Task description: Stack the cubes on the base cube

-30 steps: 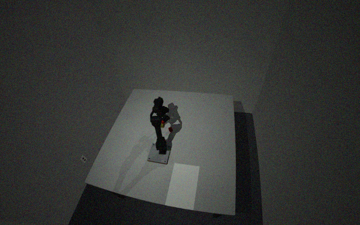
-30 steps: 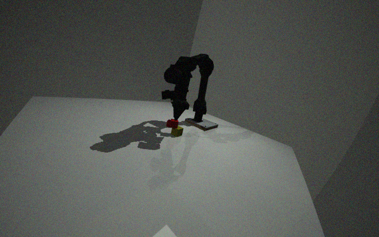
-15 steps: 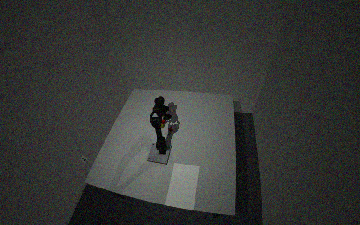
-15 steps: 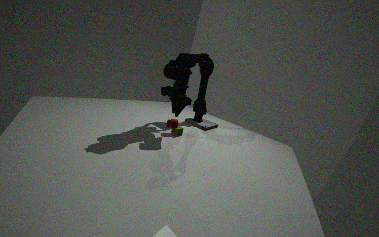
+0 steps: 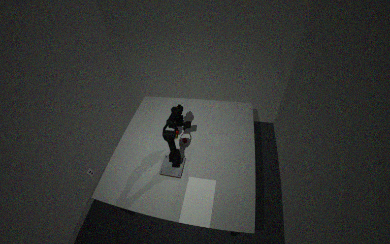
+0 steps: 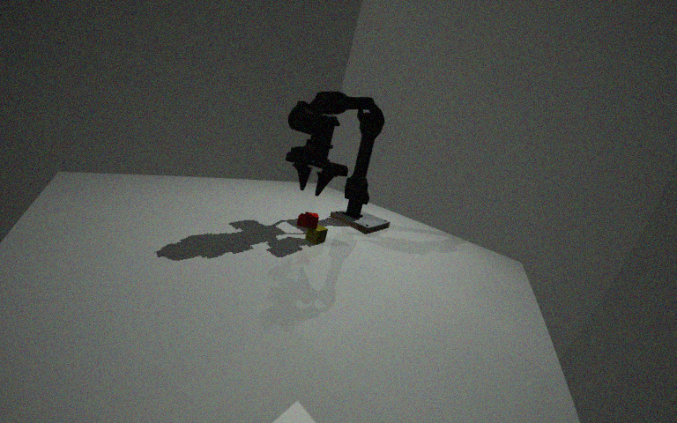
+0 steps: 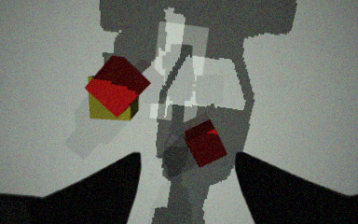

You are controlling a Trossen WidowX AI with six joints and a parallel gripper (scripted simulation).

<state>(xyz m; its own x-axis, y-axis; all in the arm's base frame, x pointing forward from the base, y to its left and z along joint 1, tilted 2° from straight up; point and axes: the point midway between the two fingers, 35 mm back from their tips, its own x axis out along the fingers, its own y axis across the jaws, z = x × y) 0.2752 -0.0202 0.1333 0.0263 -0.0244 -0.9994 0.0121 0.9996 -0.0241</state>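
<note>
The yellow cube is 10 cm below my gripper tip, 7 cm to the left of it and 2 cm ahead of it.
</note>
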